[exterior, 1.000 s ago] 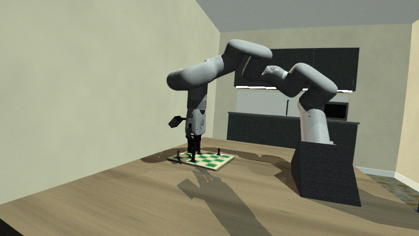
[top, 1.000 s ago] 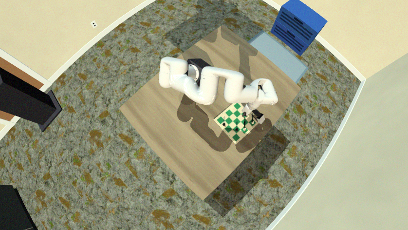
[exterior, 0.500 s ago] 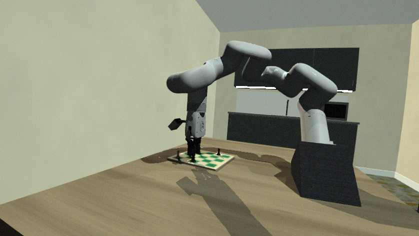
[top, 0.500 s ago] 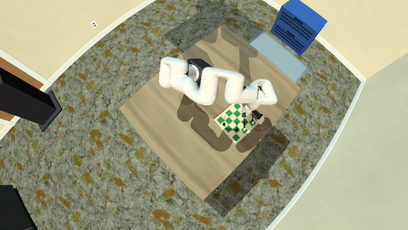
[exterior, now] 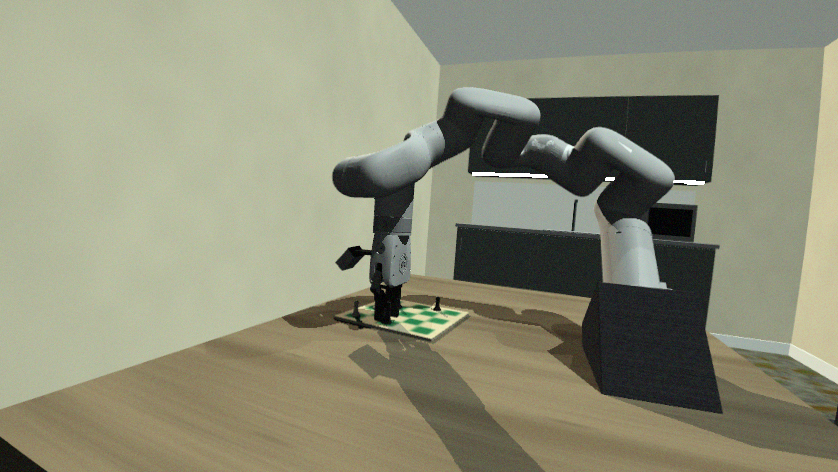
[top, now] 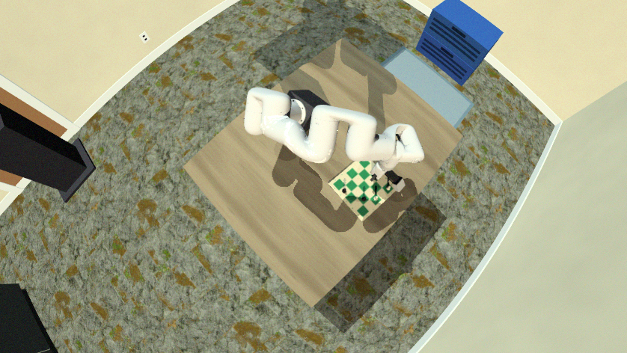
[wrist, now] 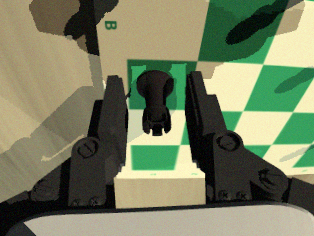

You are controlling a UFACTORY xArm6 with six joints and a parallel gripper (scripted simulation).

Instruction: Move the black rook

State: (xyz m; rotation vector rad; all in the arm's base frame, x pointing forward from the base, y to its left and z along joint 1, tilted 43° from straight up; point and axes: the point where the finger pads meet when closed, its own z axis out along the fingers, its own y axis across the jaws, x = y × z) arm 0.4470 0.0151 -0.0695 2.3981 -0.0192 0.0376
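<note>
Right now the black rook is 1 cm below my hand. The rest, counted from my hand: cream chessboard (8 cm to the right, 3 cm below, 1 cm behind).
</note>
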